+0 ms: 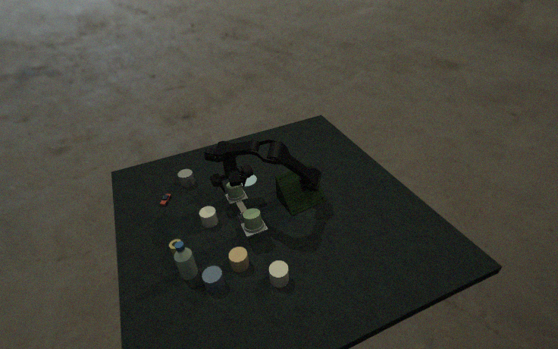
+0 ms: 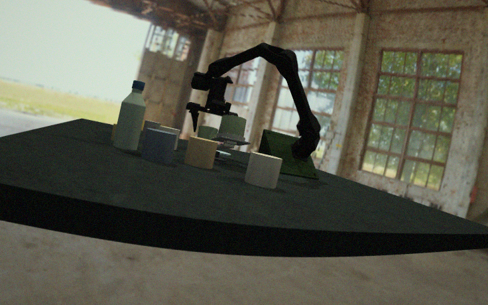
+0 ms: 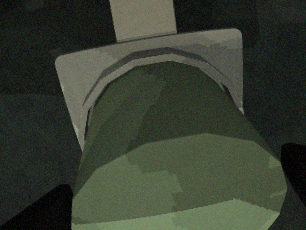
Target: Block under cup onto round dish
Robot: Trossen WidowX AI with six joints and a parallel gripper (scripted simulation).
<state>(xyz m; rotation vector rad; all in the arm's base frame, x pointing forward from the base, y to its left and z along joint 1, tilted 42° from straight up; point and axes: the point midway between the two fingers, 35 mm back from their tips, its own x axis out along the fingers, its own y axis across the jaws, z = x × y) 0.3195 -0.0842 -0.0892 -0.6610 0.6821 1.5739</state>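
My gripper tip is 1 cm to the right of the green block and 2 cm above it. The rest, counted from my gripper tip: green cup (1 cm behind, 27 cm to the left, 5 cm above); then round dish (9 cm behind, 11 cm to the right, 6 cm below); then grey cup (17 cm ahead, 23 cm to the right, 3 cm below).
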